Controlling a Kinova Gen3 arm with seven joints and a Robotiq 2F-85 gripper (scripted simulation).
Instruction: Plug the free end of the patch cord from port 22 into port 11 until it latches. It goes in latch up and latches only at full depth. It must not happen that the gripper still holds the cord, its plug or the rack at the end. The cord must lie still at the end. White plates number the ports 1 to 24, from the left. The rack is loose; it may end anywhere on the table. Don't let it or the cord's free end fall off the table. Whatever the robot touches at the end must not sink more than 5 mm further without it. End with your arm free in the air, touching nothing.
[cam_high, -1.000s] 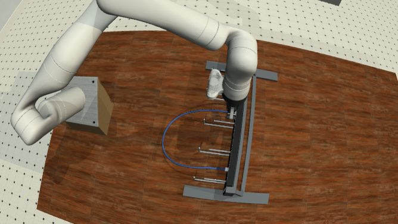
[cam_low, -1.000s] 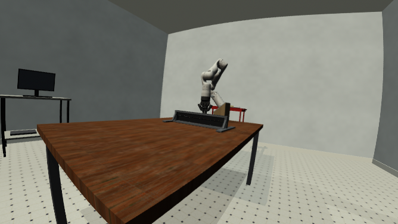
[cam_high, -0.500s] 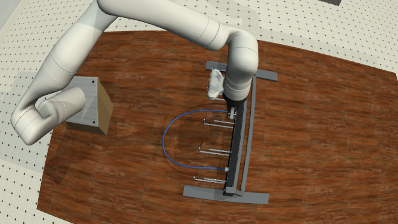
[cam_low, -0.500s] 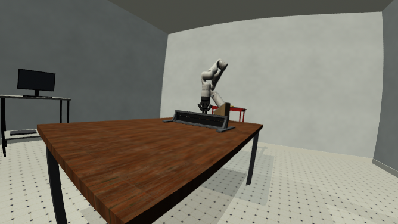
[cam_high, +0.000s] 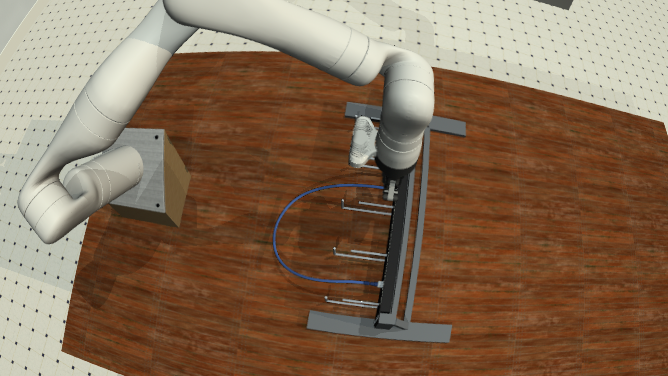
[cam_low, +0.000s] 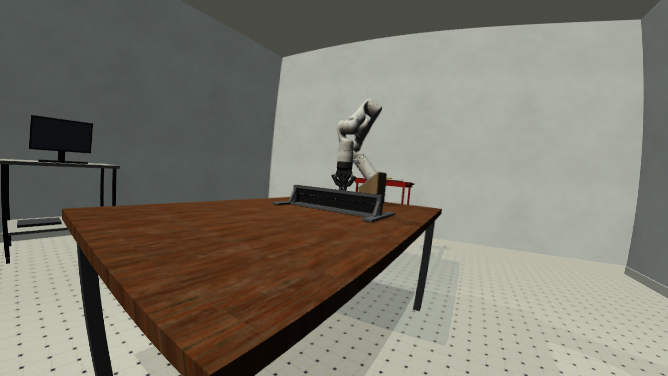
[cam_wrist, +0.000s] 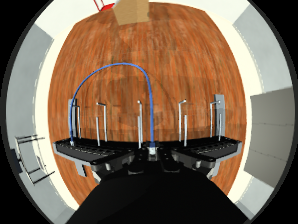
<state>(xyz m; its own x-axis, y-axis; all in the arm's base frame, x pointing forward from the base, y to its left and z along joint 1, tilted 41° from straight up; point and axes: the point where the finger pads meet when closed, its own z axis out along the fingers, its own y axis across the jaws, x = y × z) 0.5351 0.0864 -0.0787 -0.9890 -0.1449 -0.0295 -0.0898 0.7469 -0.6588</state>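
The plug lies 10 mm ahead of my hand and 10 mm below it.
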